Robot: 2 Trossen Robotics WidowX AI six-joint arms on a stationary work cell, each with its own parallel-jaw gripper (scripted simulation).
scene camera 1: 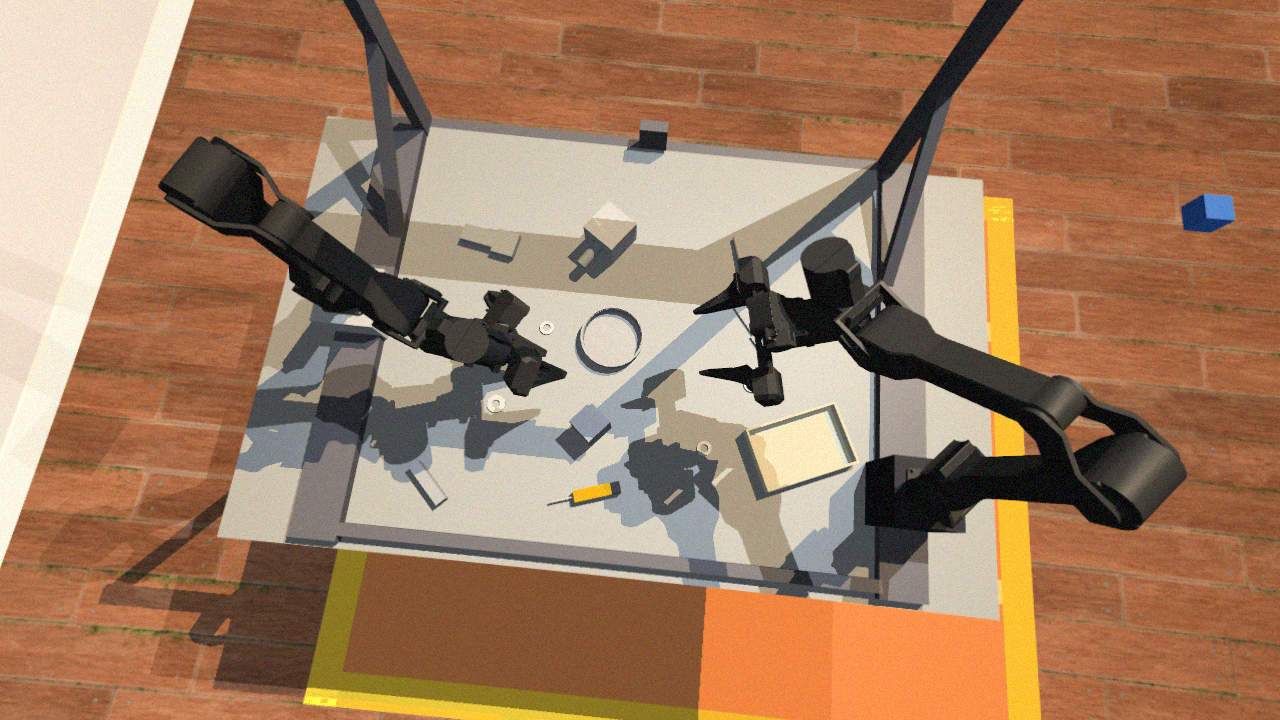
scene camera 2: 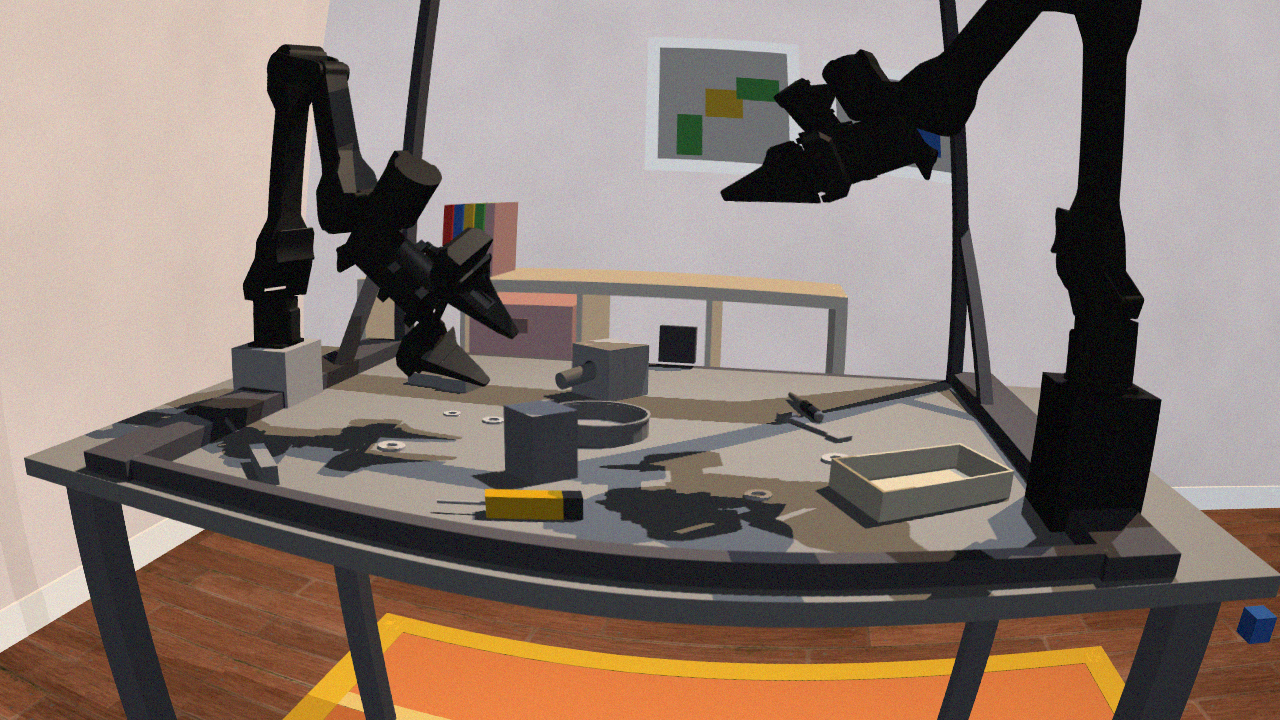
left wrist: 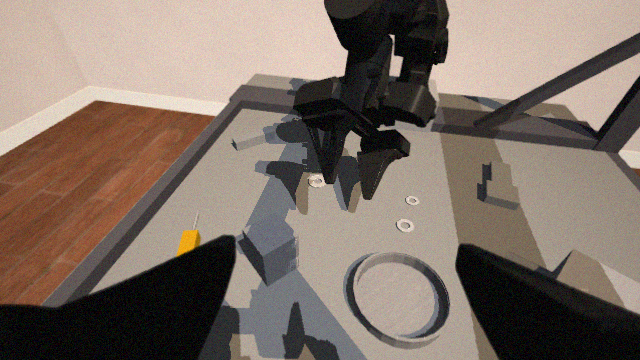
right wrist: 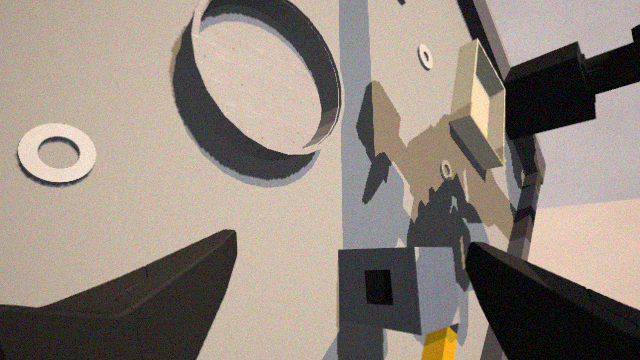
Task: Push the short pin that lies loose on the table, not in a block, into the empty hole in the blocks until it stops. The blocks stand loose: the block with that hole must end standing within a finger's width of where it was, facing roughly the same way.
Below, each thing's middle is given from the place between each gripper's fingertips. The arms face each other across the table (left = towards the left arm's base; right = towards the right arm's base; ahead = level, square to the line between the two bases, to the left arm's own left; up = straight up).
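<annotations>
My right hand is 110 mm to the left of the grey pin [scene camera 2: 266,468], 230 mm short of it and 90 mm above it. Counted from my right hand, the yellow screwdriver [scene camera 2: 507,504] is 140 mm to the left, 160 mm ahead and 90 mm below, and the tray [scene camera 2: 920,473] is 440 mm to the left, 30 mm behind and 100 mm below.
My left hand is 190 mm to the right of the tray and 50 mm short of it, 250 mm above it. From my left hand, the yellow screwdriver is 110 mm to the right, 240 mm ahead and 250 mm below, while the grey pin is 360 mm to the right, 310 mm ahead and 250 mm below.
</annotations>
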